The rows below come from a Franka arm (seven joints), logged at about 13 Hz.
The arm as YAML. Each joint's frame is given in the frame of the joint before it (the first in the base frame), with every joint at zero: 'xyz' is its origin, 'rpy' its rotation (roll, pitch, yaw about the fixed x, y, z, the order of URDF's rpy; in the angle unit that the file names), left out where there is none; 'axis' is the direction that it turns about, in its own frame. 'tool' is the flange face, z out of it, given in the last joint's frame.
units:
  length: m
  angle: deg
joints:
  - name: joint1
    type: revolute
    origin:
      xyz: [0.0, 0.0, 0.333]
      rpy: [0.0, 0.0, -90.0]
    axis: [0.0, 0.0, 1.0]
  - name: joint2
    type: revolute
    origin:
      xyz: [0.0, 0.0, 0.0]
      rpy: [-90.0, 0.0, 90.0]
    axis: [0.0, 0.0, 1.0]
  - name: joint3
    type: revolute
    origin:
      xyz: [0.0, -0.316, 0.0]
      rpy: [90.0, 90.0, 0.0]
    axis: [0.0, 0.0, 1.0]
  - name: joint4
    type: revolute
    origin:
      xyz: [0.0, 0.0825, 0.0]
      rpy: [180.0, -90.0, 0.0]
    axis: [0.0, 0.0, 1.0]
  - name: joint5
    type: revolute
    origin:
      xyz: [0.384, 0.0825, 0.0]
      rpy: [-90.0, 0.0, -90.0]
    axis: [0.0, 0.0, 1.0]
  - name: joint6
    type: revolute
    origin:
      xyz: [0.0, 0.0, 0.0]
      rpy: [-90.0, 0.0, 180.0]
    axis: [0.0, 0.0, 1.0]
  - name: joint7
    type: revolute
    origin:
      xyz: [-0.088, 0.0, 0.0]
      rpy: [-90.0, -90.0, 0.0]
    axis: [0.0, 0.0, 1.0]
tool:
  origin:
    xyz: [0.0, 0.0, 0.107]
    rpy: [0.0, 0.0, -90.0]
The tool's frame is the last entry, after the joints.
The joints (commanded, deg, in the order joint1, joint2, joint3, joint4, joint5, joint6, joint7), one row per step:
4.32, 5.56, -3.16, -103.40, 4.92, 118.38, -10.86
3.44, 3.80, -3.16, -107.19, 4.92, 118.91, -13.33
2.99, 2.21, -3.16, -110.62, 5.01, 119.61, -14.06
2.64, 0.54, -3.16, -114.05, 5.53, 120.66, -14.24
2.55, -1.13, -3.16, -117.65, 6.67, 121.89, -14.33
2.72, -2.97, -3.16, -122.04, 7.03, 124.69, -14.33
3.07, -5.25, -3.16, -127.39, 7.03, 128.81, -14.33
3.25, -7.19, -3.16, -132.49, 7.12, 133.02, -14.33
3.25, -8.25, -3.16, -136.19, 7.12, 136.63, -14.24
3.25, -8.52, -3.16, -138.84, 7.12, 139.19, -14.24
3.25, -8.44, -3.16, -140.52, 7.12, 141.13, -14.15
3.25, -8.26, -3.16, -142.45, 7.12, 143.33, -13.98
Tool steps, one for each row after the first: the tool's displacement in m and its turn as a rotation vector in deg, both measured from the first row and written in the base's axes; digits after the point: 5 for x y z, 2 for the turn. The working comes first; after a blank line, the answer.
Tool pose at each row, in the base's axes (x y z in m, rotation vector in deg; the steps are taken from these numbers as rounded here):
0.60683, 0.01783, 0.50187, -175.29, -15.46, -15.01
0.59326, 0.00792, 0.48868, -175.31, -17.73, -12.88
0.58064, 0.00293, 0.47697, -175.23, -17.92, -11.19
0.56791, -0.00054, 0.46655, -174.82, -17.07, -10.20
0.55447, -0.00088, 0.45489, -173.89, -15.91, -9.28
0.53995, 0.00022, 0.44073, -173.69, -15.45, -9.67
0.52224, 0.00229, 0.42487, -173.83, -15.43, -11.21
0.50504, 0.00275, 0.40810, -173.96, -15.08, -12.76
0.49308, 0.00175, 0.39402, -174.21, -14.51, -14.20
0.48440, 0.00108, 0.37993, -174.43, -14.18, -14.45
0.47926, 0.00057, 0.36963, -174.63, -13.81, -14.70
0.47294, -0.00001, 0.35726, -174.86, -13.29, -14.80

-0.01357, -0.00991, -0.01319, -0.31, 1.32, 1.49
-0.02619, -0.01490, -0.02490, -0.24, 2.42, 1.67
-0.03892, -0.01837, -0.03532, 0.29, 3.11, 1.21
-0.05236, -0.01871, -0.04698, 1.37, 3.79, 0.63
-0.06688, -0.01761, -0.06114, 1.64, 3.55, 0.35
-0.08459, -0.01554, -0.07700, 1.50, 2.54, 0.28
-0.10179, -0.01508, -0.09377, 1.41, 1.52, 0.00
-0.11375, -0.01608, -0.10785, 1.22, 0.59, -0.44
-0.12243, -0.01675, -0.12194, 1.04, 0.43, -0.68
-0.12757, -0.01726, -0.13224, 0.88, 0.27, -0.95
-0.13389, -0.01784, -0.14461, 0.72, 0.21, -1.32

